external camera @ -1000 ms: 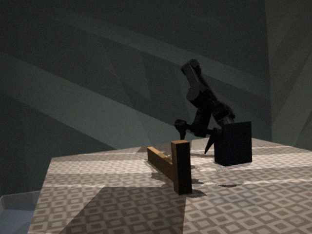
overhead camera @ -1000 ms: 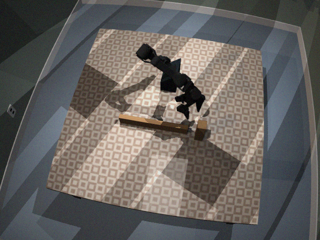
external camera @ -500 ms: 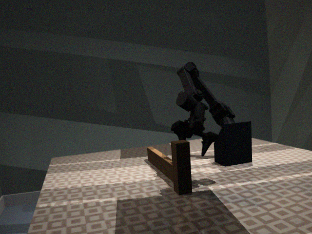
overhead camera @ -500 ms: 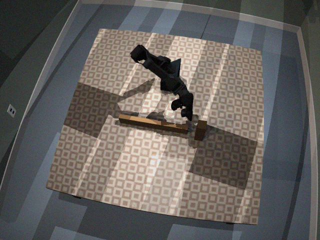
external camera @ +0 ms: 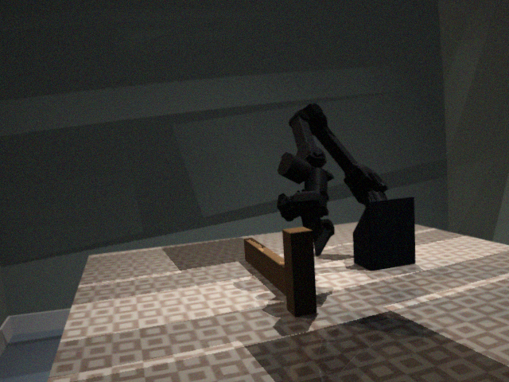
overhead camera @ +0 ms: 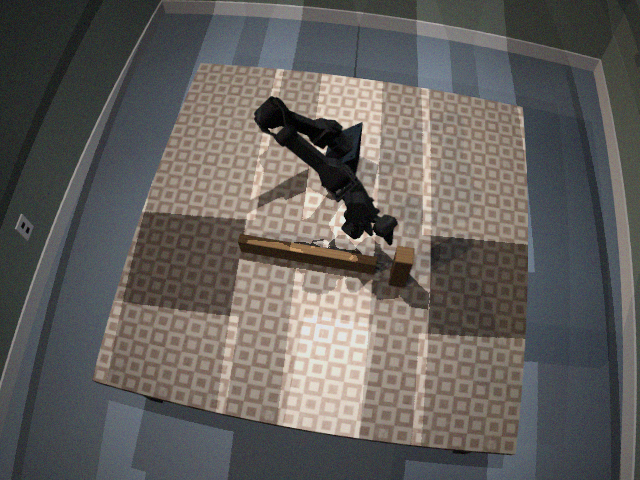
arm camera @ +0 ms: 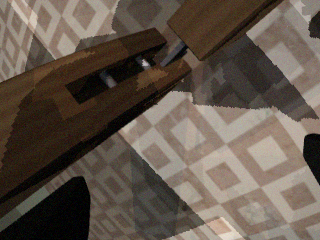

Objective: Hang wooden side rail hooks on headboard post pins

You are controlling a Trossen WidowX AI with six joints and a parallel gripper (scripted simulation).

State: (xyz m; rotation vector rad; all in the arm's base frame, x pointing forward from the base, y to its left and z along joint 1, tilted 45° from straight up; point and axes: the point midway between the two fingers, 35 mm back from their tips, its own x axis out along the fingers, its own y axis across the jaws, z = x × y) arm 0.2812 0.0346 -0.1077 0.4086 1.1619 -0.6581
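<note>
Now: the headboard post 70 mm ahead of my gripper tip, 60 mm to the left of it and 30 mm below it.
</note>
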